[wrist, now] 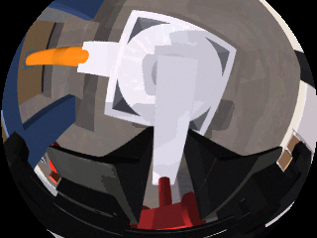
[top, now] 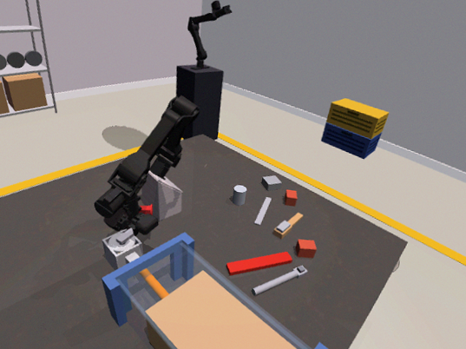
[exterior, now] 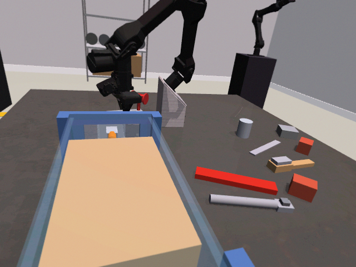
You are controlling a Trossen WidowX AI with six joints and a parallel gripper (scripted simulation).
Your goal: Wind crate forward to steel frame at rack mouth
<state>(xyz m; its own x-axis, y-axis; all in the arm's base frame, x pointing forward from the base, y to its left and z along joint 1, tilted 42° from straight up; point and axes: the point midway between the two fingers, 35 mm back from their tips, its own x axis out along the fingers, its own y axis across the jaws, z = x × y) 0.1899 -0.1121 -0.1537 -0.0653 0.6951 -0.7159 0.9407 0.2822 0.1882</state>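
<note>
My gripper tip is 20 mm below the winch handle, 10 mm to the right of it and 10 mm past it. The rest, counted from my gripper tip: white winch: 60 mm below, 50 mm to the right; then clear-panelled cubby: 420 mm ahead, 30 mm above; then red knob: 50 mm to the left, 50 mm above, 20 mm behind.
</note>
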